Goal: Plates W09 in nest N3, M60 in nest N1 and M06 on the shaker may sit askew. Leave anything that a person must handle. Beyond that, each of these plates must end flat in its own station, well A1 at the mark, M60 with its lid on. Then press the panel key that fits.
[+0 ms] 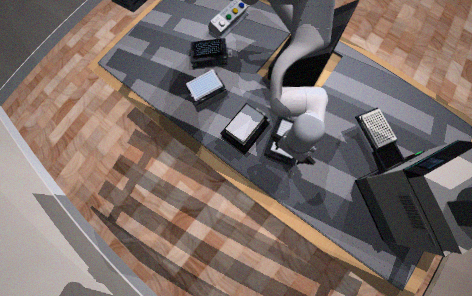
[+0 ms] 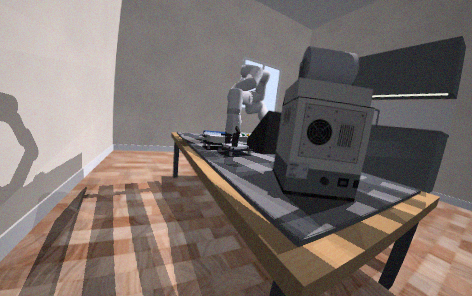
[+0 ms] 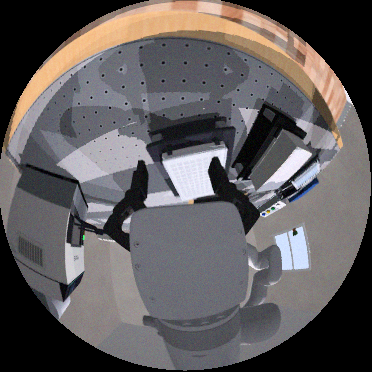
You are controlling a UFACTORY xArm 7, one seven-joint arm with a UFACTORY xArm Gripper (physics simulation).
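A white well plate [image 1: 283, 128] [image 3: 189, 172] lies in a black station [image 1: 272, 159] [image 3: 230, 137]; whether it sits quite flat I cannot tell. My gripper [image 3: 178, 164] is open and empty over it, its right finger over the plate's right part and its left finger beyond the left edge. A plate with a smooth white top [image 1: 246, 124] [image 3: 288, 161] sits in the neighbouring black station. A pale blue plate [image 1: 205, 85] looks tilted on its station. A black plate [image 1: 209, 48] sits farther along. A beige plate [image 1: 378, 128] is beside the machine. Plate labels and A1 marks are not readable. The key panel [image 1: 228, 17] [image 3: 273, 209] has coloured keys.
A large grey machine [image 1: 400, 205] [image 2: 325, 135] [image 3: 47, 225] stands at one end of the table, with a small green light [image 3: 84, 237] on it. A dark slanted panel [image 2: 266, 132] stands near the arm's base. The table's wooden edge [image 1: 300, 225] [image 3: 185, 25] runs along the front.
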